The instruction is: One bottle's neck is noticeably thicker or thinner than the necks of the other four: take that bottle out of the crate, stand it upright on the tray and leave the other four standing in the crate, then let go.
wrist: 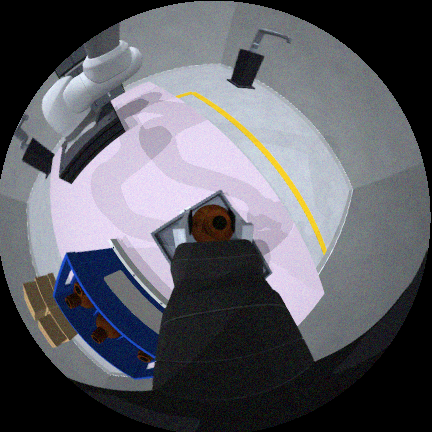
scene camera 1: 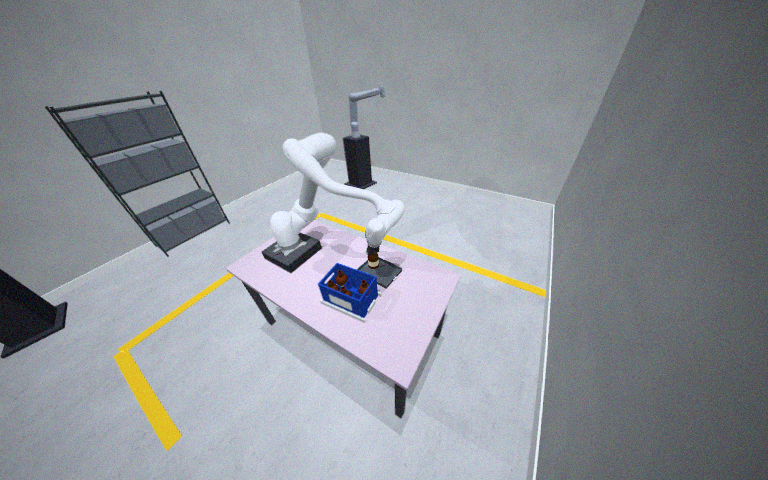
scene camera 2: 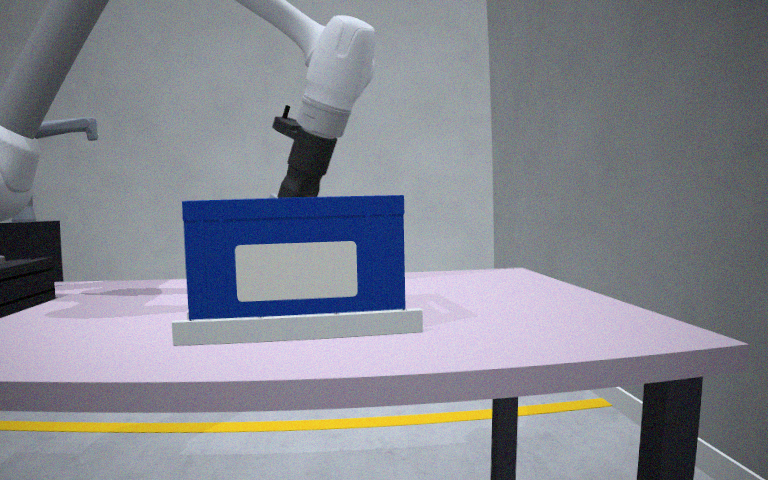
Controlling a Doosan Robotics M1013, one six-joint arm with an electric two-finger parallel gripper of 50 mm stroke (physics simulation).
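Frame: origin at the arm's base, x ahead, y left, z up, level; metres.
Seen in the pictures: gripper, fingertip midpoint: (wrist: 209,215); arm's base at its link origin: (wrist: 83,129) (scene camera 1: 291,245).
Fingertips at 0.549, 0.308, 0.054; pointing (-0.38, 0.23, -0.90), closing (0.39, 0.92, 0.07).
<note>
Offsets run from my fingertips to a thing's top centre, as dx, dy, dz. "pt": to the spot under its first point. Level surfaces: height alone.
A brown bottle {+0.014, +0.001, +0.031} (scene camera 1: 373,262) (wrist: 202,232) with a pale label stands, seemingly upright, on the dark grey tray (scene camera 1: 390,273) (wrist: 167,239). My gripper (scene camera 1: 372,250) (wrist: 209,215) is open around its upper part, one finger on each side. In the scene camera 2 view the fingertips, bottle and tray are hidden behind the blue crate {+0.112, -0.294, +0.046} (scene camera 1: 357,306) (scene camera 2: 294,226) (wrist: 90,262). Brown bottles stand in the crate; one bottle {+0.017, -0.272, +0.034} (scene camera 1: 341,277) and another {+0.182, -0.233, +0.034} (scene camera 1: 363,287) show clearly, with more necks beside them. The wrist view shows one crate bottle {+0.128, -0.340, +0.034} (wrist: 106,327) and parts of others.
The crate sits on a low white base {pt +0.171, -0.376, -0.097} (scene camera 1: 346,310) (scene camera 2: 294,329) on the pink table {dz -0.129} (scene camera 1: 419,316) (scene camera 2: 566,328) (wrist: 200,150), close beside the tray. The arm's black base box (scene camera 1: 291,258) stands at the table's far left. A shelf rack and other arms on pedestals stand away from the table.
</note>
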